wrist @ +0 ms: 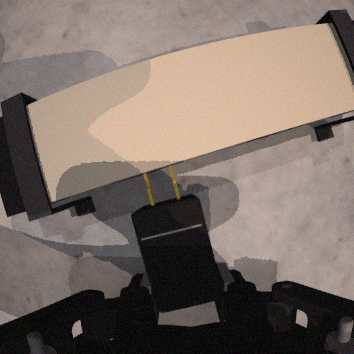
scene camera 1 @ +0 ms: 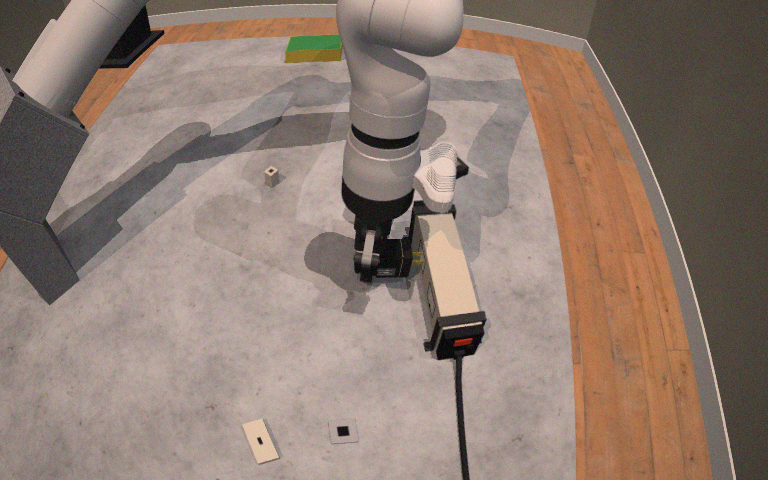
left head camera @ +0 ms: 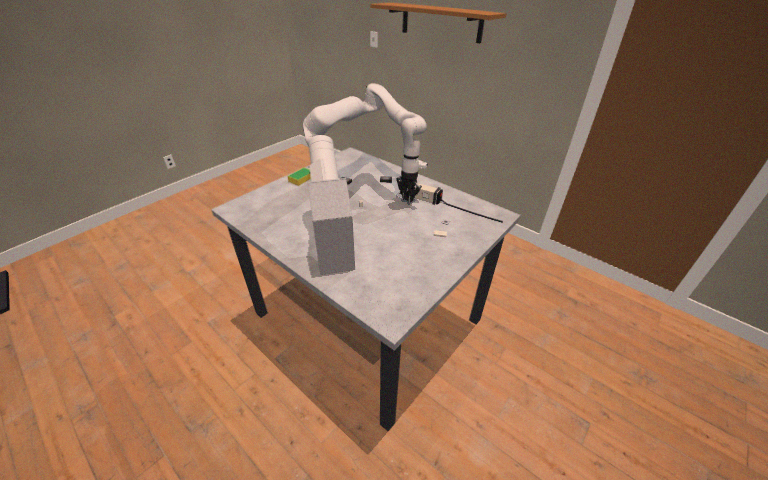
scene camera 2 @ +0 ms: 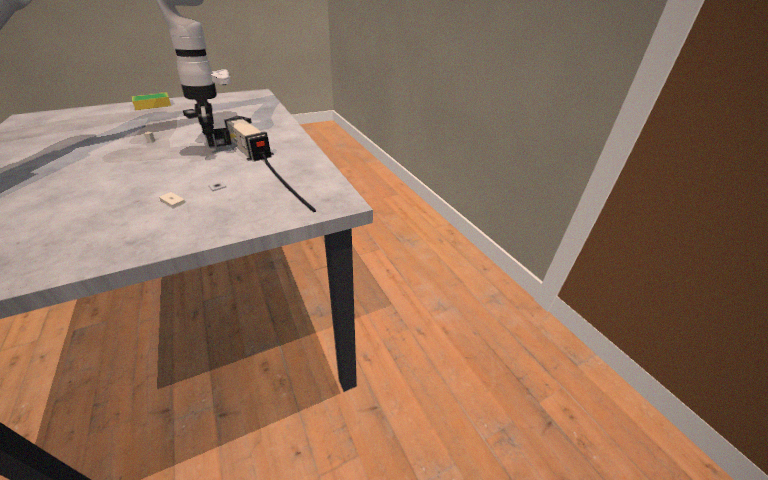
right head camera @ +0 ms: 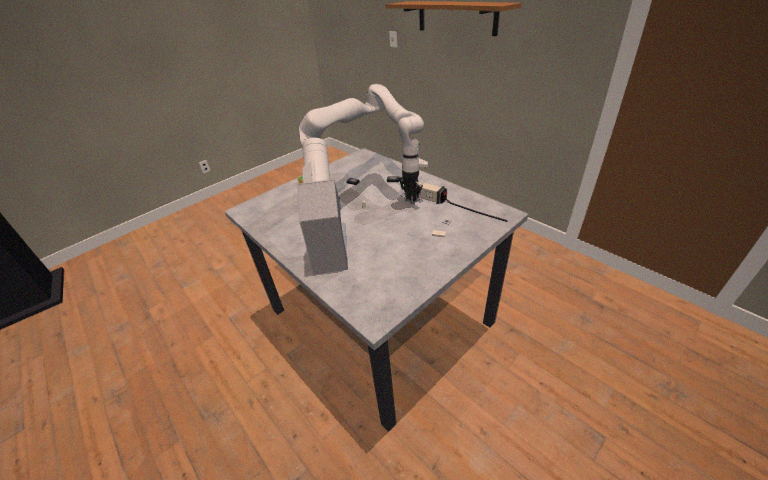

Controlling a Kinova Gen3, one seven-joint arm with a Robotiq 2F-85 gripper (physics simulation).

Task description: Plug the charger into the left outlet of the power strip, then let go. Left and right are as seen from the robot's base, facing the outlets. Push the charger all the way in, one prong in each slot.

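Frame: origin at the arm's base, x down, y right, z back, level; centimetres.
Seen in the pictures: gripper, fingertip midpoint: [wrist: 185, 279] [scene camera 1: 368, 267] [left head camera: 407, 200] [scene camera 2: 212, 145] [right head camera: 410, 200]; arm's base, origin of the base link: [scene camera 1: 44, 99] [left head camera: 327, 188] [right head camera: 318, 189].
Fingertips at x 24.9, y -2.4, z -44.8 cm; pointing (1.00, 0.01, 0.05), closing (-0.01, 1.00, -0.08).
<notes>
Offsets run from my fingertips to a thing's top centre. "*": to the spot under its first point.
My gripper [left head camera: 407, 198] [right head camera: 411, 198] [scene camera 1: 369, 268] [scene camera 2: 210, 139] [wrist: 185, 279] points down, low over the table, shut on the black charger @(dz -3.2, dx -4.0, dy -0.8 cm) [scene camera 1: 394, 258] [scene camera 2: 220, 136] [wrist: 175, 250]. Two yellow prongs point at the outlet side of the beige power strip @(dz -9.4, dx -4.6, dy +0.2 cm) [left head camera: 428, 194] [right head camera: 433, 193] [scene camera 1: 450, 266] [scene camera 2: 244, 130] [wrist: 215, 105]. The charger is at the strip's end away from the cable, the left outlet's side. In the wrist view the prongs bridge a visible gap between charger body and strip. Their tips meet the strip's top edge there; the slots are hidden, so I cannot tell whether they are entered.
A black cable @(* dz -16.5, dx +0.9, dy +25.8 cm) [left head camera: 472, 212] [scene camera 1: 461, 413] runs from the strip's red-switch end. A beige plate @(dz +6.7, dx +0.7, dy +26.2 cm) [scene camera 1: 261, 440] [scene camera 2: 171, 199] and a grey square plate @(dz -1.9, dx +1.2, dy +22.0 cm) [scene camera 1: 336, 439] lie nearby. A small beige block @(dz +17.8, dx -1.1, dy -12.7 cm) [scene camera 1: 271, 176] and a green-yellow sponge @(dz +24.5, dx -1.7, dy -53.4 cm) [scene camera 1: 313, 49] [scene camera 2: 151, 101] are farther back.
</notes>
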